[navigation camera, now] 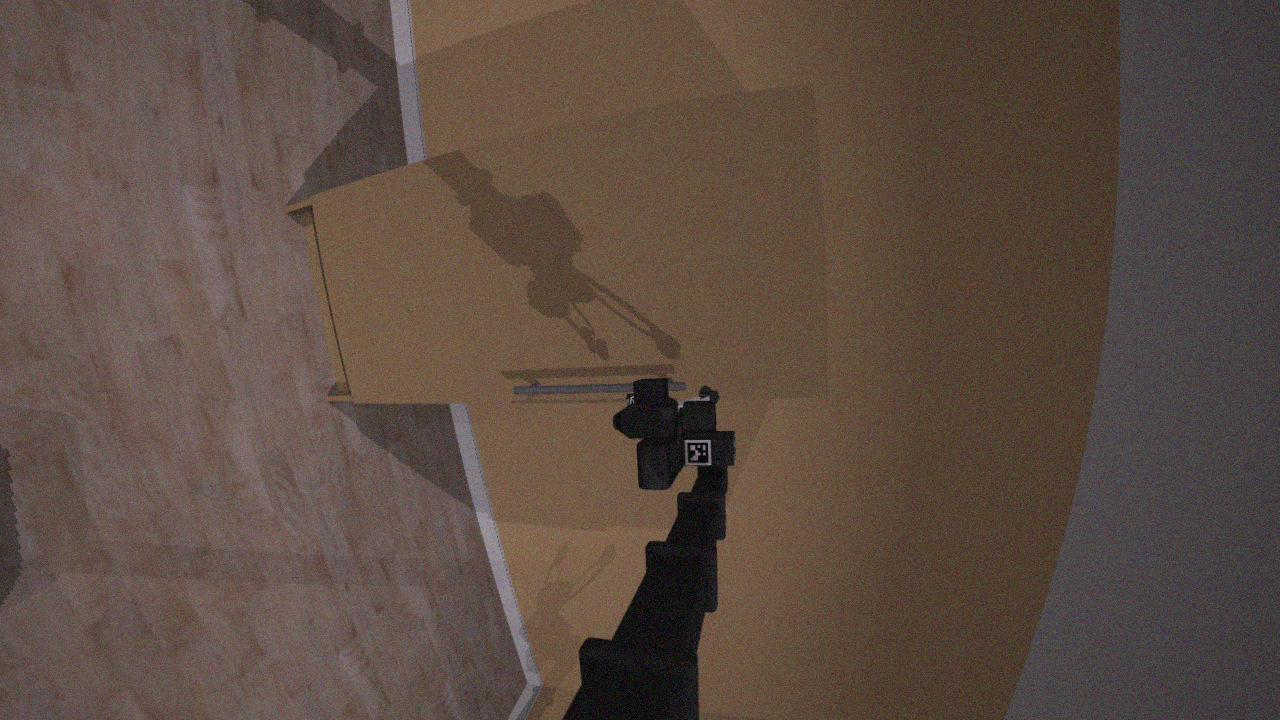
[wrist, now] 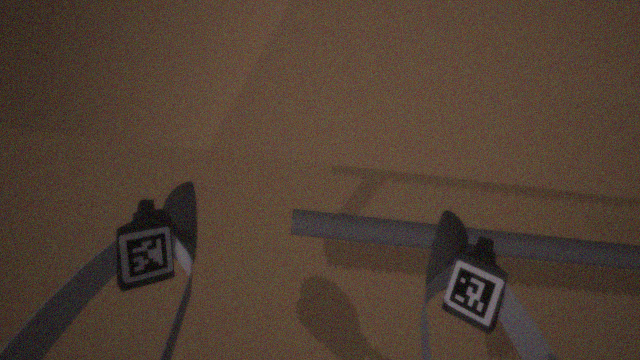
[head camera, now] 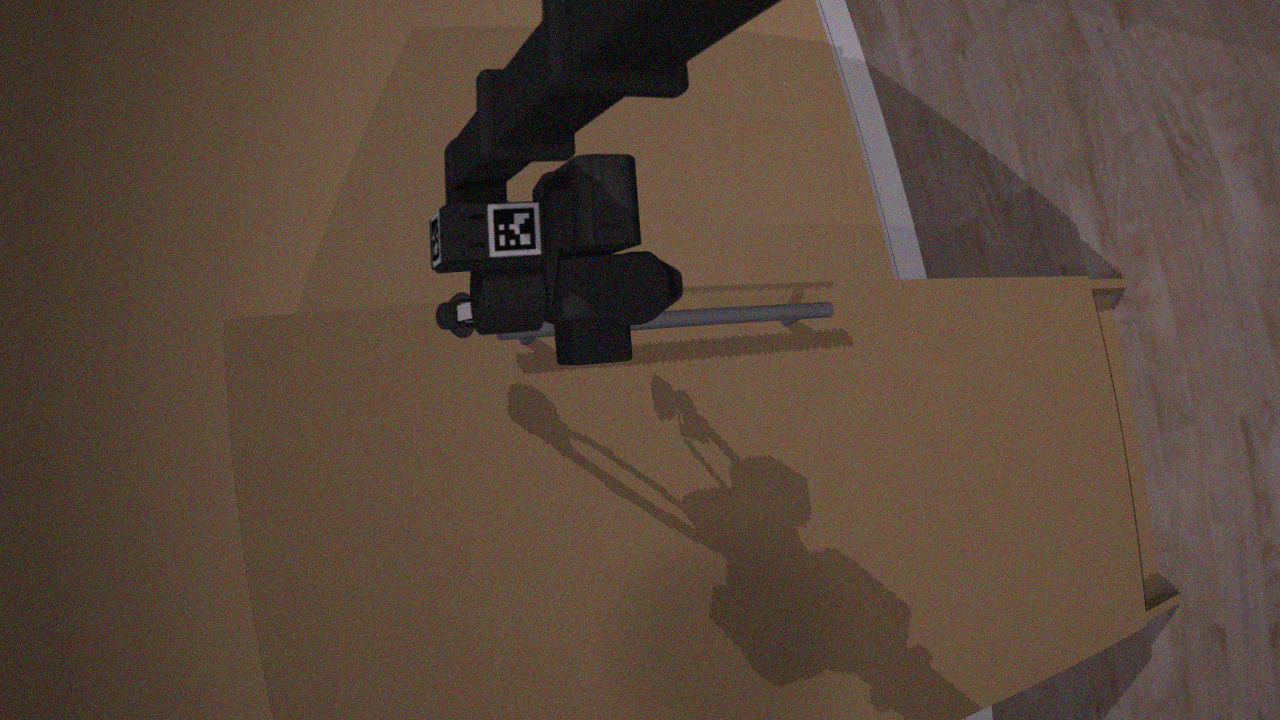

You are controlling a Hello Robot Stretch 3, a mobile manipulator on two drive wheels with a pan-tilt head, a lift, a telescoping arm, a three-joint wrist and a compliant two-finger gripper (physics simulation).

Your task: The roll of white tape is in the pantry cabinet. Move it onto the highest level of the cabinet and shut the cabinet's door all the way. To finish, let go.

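Places are measured from the robot's base along level axes (x back, y right, z up), in millimetres.
Where they show: gripper, fingertip midpoint: (navigation camera: 673, 396).
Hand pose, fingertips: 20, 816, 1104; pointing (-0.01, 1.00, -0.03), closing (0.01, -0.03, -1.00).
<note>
After its pixels a point has its place, as x, y, z.
The roll of white tape does not show in these views. The cabinet (head camera: 993, 394) {-123, 875, 454} (navigation camera: 393, 295) {-242, 847, 399} has a plain yellow-brown front, close in colour to the wall. A long grey bar handle (head camera: 751, 316) {1, 855, 849} (navigation camera: 572, 388) {2, 855, 884} (wrist: 565, 250) is on it. No gap shows around the door in the visible part, and the inside is hidden. My gripper (head camera: 514, 308) {20, 816, 1104} (navigation camera: 669, 396) {20, 816, 1104} (wrist: 315, 224) {20, 816, 1104} is open, with nothing between its fingers. In the wrist view the right fingertip overlaps the bar, and the left fingertip is beyond the bar's end. I cannot tell whether a finger touches it.
The yellow-brown wall (head camera: 760, 161) {330, 1593, 376} (navigation camera: 966, 268) {-291, 1445, 1952} has a white baseboard (head camera: 868, 134) {415, 1599, 65} (navigation camera: 490, 537) {759, 1681, 47} along the wooden floor (head camera: 1190, 223) {118, 777, 1} (navigation camera: 161, 358) {-105, 494, 0}. My dark arm (head camera: 608, 53) {85, 292, 1211} (navigation camera: 662, 608) {85, 245, 1200} reaches across in front of the wall. Shadows of the gripper and arm fall on the cabinet front.
</note>
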